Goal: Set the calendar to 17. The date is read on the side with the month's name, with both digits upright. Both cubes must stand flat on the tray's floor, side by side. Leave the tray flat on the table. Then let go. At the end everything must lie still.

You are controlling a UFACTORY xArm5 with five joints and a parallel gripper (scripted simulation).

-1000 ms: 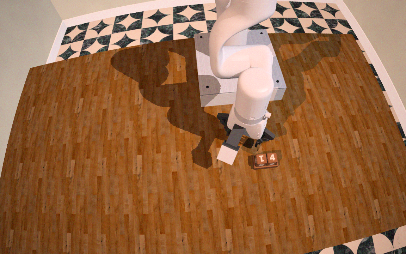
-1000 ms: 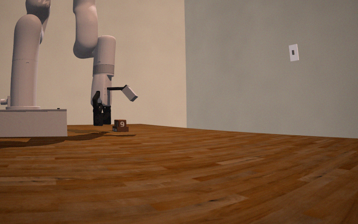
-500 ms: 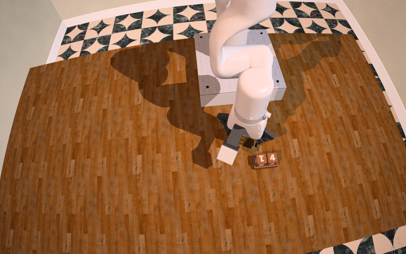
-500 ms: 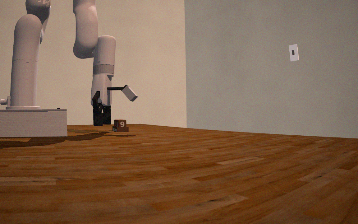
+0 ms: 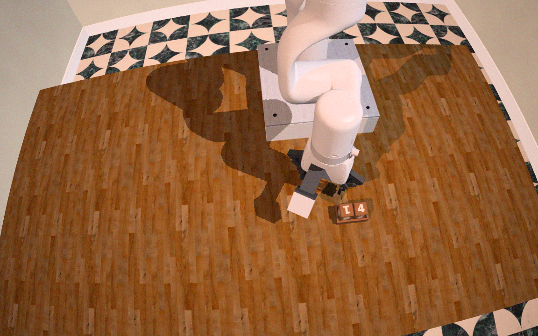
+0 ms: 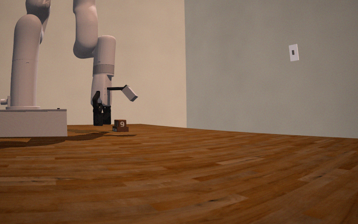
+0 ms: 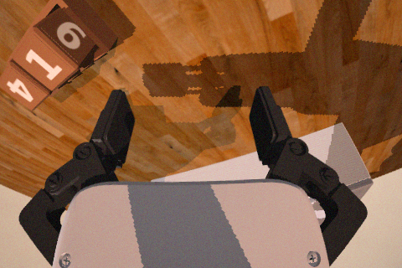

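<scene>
The brown tray is 7 cm ahead of my hand, 7 cm to the left of it and 2 cm below it.
</scene>
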